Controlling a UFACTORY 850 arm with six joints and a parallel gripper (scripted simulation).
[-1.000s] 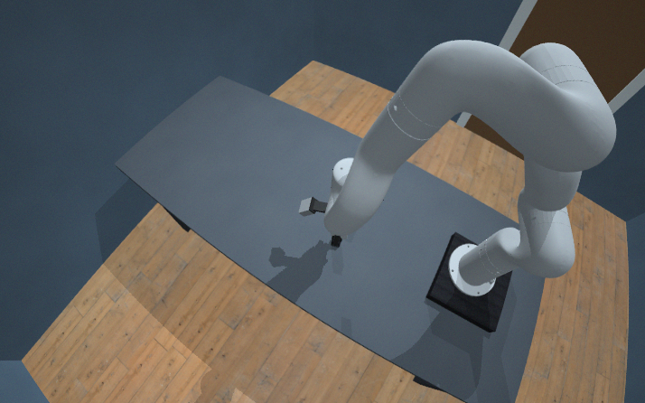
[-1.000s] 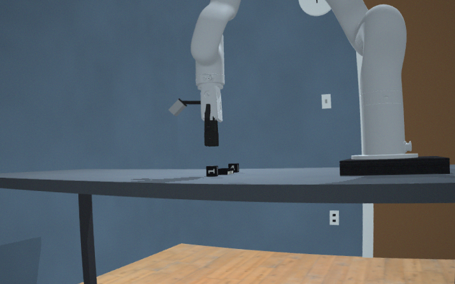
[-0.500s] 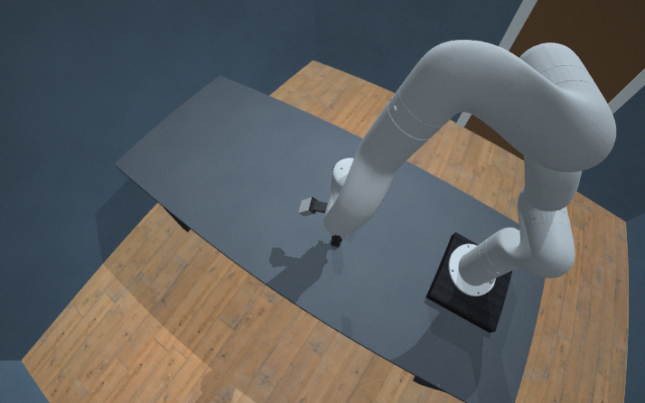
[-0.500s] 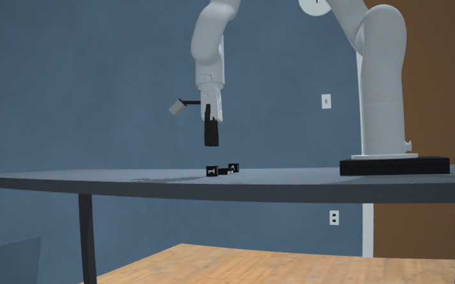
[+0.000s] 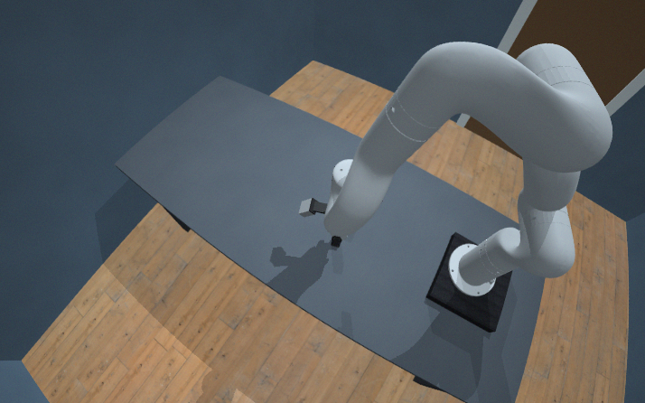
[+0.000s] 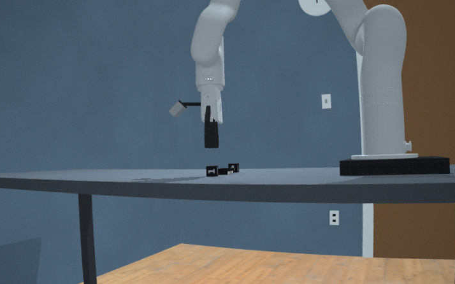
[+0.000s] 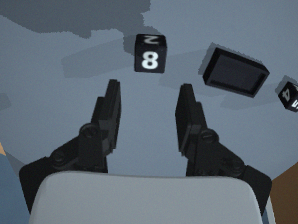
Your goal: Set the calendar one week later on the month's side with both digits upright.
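My hand is 9 cm above the calendar cube. From my hand the other things lie so: black tray: 10 cm to the right, 9 cm below, 3 cm ahead.
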